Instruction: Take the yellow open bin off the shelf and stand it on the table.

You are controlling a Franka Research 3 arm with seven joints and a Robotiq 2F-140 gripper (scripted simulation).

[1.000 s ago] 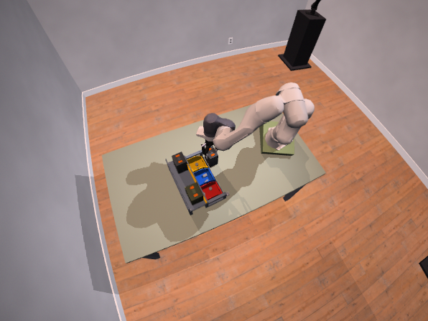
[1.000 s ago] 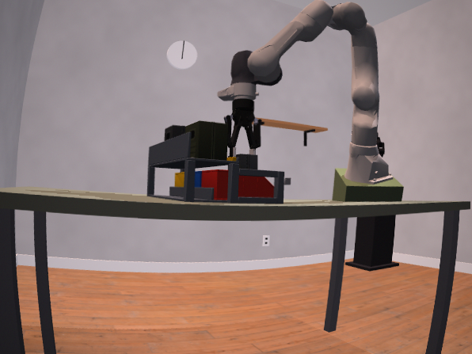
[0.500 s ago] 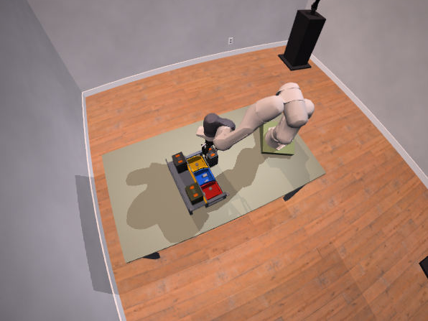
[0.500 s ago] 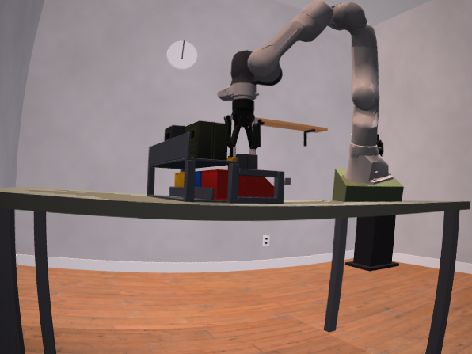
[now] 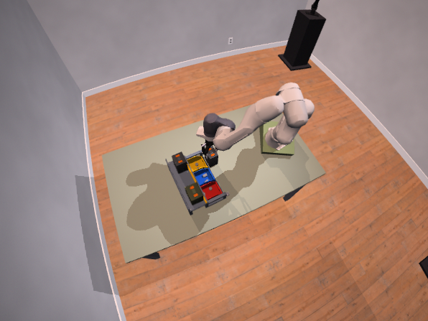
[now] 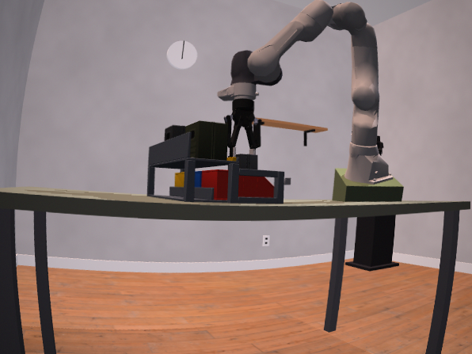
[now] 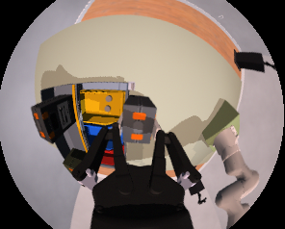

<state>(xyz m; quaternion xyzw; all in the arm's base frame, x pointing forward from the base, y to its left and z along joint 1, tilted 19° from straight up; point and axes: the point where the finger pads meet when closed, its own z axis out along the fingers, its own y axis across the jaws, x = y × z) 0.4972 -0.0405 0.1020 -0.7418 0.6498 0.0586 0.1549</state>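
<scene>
Now: the black box 5 cm below my hand. The rest, counted from my hand: yellow bin (13 cm ahead, 1 cm to the left, 9 cm below); then red bin (10 cm ahead, 24 cm to the left, 9 cm below); then blue bin (11 cm ahead, 12 cm to the left, 9 cm below).
</scene>
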